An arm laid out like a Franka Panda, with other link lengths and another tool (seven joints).
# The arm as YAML. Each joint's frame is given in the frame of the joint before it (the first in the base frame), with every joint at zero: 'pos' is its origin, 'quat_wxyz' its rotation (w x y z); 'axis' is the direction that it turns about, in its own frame. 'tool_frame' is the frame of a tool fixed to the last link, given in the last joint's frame.
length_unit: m
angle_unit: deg
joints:
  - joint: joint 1
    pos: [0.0, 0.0, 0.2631]
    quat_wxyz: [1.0, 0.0, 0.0, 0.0]
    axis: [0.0, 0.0, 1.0]
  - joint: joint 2
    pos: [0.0, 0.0, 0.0]
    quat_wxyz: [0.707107, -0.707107, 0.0, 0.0]
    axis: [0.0, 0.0, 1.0]
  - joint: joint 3
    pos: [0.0, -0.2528, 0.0]
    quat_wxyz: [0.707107, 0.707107, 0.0, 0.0]
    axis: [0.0, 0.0, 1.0]
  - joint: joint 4
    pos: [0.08, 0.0, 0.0]
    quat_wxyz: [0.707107, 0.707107, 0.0, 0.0]
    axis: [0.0, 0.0, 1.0]
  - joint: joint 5
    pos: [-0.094, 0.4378, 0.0]
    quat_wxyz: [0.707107, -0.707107, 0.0, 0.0]
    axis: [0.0, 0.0, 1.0]
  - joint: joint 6
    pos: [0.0, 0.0, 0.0]
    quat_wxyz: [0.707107, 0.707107, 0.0, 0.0]
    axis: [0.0, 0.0, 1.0]
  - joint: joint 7
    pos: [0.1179, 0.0, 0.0]
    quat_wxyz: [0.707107, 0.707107, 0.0, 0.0]
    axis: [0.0, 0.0, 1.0]
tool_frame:
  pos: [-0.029, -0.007, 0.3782]
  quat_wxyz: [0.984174, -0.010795, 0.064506, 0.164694]
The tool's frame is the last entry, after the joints.
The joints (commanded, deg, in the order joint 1, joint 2, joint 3, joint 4, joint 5, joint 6, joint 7), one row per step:
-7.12, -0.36, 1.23, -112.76, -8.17, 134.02, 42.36
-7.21, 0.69, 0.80, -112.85, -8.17, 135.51, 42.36
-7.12, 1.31, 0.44, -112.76, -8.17, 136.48, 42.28
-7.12, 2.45, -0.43, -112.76, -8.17, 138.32, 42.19
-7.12, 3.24, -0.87, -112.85, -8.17, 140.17, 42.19
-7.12, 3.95, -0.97, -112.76, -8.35, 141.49, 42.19
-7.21, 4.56, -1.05, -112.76, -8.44, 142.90, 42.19
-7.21, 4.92, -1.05, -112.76, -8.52, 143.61, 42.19
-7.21, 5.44, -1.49, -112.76, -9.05, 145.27, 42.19
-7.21, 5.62, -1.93, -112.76, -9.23, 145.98, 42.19
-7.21, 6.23, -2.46, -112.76, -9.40, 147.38, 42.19
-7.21, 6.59, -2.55, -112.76, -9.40, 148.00, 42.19
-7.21, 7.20, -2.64, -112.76, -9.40, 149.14, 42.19
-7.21, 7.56, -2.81, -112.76, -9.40, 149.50, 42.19
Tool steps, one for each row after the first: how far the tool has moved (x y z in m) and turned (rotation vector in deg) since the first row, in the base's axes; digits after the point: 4 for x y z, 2 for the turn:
0.0042, -0.0060, -0.0089, 0.06, -0.34, -0.33
0.0080, -0.0093, -0.0121, 0.04, -0.77, -0.40
0.0134, -0.0201, -0.0197, 0.00, -1.44, -0.94
0.0197, -0.0254, -0.0236, -0.04, -2.39, -1.14
0.0250, -0.0269, -0.0265, -0.22, -3.06, -0.99
0.0303, -0.0290, -0.0287, -0.33, -3.84, -0.93
0.0329, -0.0289, -0.0306, -0.40, -4.18, -0.80
0.0388, -0.0357, -0.0304, -0.95, -5.23, -0.75
0.0409, -0.0420, -0.0297, -1.19, -5.72, -0.99
0.0449, -0.0493, -0.0317, -1.44, -6.46, -1.23
0.0468, -0.0503, -0.0339, -1.45, -6.72, -1.23
0.0504, -0.0510, -0.0372, -1.48, -7.23, -1.15
0.0506, -0.0532, -0.0406, -1.49, -7.23, -1.27

